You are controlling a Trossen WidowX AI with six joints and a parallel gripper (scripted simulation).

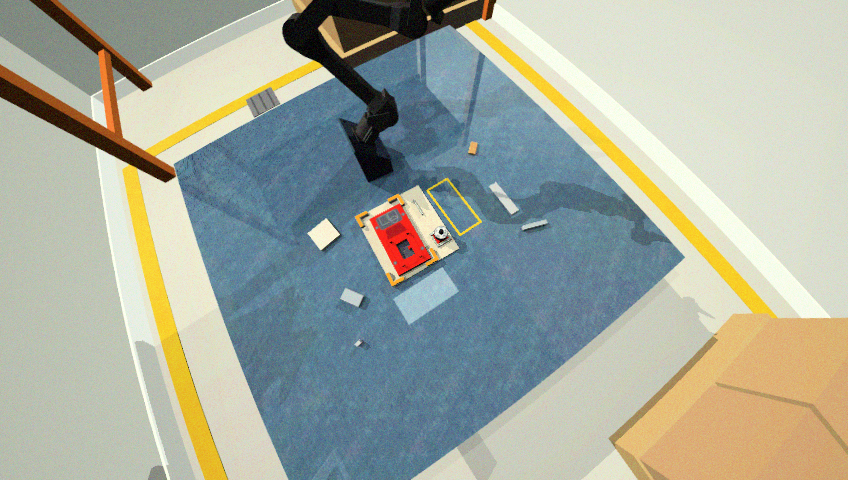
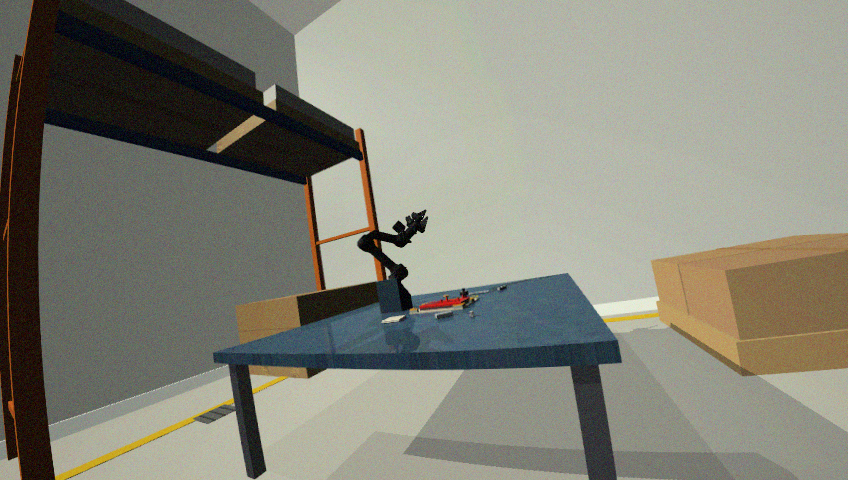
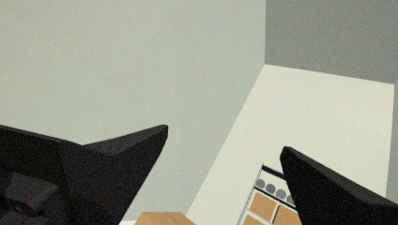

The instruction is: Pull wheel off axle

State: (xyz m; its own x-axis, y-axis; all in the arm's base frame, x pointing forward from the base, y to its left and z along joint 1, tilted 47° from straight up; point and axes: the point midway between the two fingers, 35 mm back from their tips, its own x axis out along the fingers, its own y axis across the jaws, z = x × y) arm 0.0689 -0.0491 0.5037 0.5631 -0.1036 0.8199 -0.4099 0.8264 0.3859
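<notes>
The wheel is 27 cm ahead of my gripper tip, 28 cm to the right of it and 48 cm below it. The rest, counted from my gripper tip: small cube (43 cm ahead, 62 cm to the right, 51 cm below); white tile (9 cm ahead, 60 cm to the right, 52 cm below); dark upright axle (26 cm ahead, 28 cm to the right, 49 cm below).
</notes>
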